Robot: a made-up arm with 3 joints.
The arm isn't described. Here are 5 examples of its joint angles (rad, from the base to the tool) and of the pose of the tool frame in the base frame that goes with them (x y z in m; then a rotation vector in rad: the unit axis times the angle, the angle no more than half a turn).
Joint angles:
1: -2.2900 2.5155 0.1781
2: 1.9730 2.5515 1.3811
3: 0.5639 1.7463 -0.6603
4: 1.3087 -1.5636 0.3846
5: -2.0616 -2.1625 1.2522
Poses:
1: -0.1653 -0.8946 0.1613 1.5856 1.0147 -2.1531
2: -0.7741 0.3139 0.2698 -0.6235 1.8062 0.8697
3: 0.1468 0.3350 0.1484 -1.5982 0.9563 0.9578
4: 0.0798 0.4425 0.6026 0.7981 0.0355 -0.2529
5: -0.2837 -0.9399 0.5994 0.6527 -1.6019 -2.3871
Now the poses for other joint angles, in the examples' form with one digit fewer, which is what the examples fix.
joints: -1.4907 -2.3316 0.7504
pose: 0.167 -0.972 0.481 0.898 -0.588 -2.393
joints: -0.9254 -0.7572 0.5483
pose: 0.261 -0.442 0.685 0.215 -1.997 -2.079
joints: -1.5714 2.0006 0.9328
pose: 0.482 -0.699 0.214 1.859 1.247 -1.176
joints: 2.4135 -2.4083 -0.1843
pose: -0.649 0.245 0.380 -0.430 0.100 0.970
